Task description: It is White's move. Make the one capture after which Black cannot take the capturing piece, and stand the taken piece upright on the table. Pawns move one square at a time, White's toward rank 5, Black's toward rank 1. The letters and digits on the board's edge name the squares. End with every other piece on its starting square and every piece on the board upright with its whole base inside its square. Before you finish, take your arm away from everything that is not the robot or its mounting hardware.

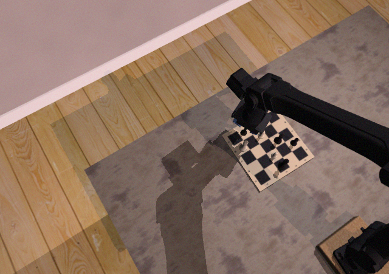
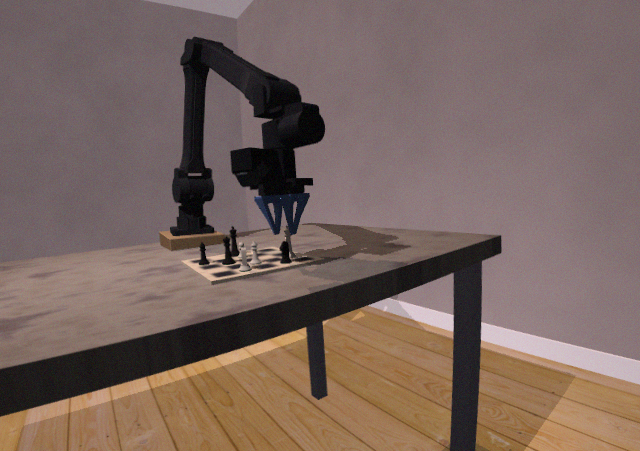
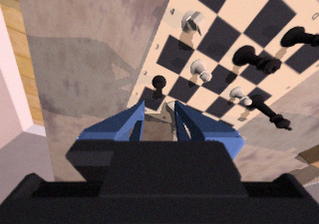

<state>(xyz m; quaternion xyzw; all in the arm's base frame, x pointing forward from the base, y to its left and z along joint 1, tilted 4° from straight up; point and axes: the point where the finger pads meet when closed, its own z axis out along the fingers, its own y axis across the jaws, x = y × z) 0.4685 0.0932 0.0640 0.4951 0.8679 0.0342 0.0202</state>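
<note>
Right now the tall white piece is 40 mm behind my hand, 20 mm to the left of it and 30 mm below it. The rest, counted from my hand: black piece (70 mm behind, 90 mm to the right, 30 mm below); then chessboard (70 mm behind, 50 mm to the right, 60 mm below).
</note>
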